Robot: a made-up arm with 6 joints.
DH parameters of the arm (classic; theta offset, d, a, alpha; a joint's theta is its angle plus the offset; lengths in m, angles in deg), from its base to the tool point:
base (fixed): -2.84 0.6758 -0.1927 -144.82
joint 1: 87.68 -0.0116 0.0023 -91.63
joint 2: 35.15 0.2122 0.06 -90
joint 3: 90 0.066 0.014 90
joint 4: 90 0.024 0.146 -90
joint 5: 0 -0.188 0.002 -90
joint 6: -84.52 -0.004 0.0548 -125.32
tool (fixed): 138.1 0.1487 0 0
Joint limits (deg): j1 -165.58..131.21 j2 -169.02..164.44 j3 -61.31..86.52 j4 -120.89..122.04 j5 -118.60..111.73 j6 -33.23..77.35
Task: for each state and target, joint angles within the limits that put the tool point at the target. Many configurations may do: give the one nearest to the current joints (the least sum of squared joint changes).
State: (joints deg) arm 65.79 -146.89 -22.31 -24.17 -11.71 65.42
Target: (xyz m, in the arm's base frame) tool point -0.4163 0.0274 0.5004
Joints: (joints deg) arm 104.95 -128.12 7.95 -16.53 -12.15 60.82
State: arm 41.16 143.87 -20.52 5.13 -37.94 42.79
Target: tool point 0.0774 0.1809 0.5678
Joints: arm 62.90 141.70 -7.60 -6.78 -36.16 51.23
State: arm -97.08 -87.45 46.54 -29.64 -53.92 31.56
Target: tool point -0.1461 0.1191 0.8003
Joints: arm -109.51 -89.08 35.29 -30.29 -46.28 37.99
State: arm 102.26 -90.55 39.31 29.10 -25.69 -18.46
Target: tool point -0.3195 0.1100 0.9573
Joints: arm 131.21 -59.43 42.47 28.64 -34.43 -33.23
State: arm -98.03 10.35 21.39 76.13 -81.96 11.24
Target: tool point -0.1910 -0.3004 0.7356
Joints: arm -108.50 25.90 9.11 88.48 -105.00 -28.11
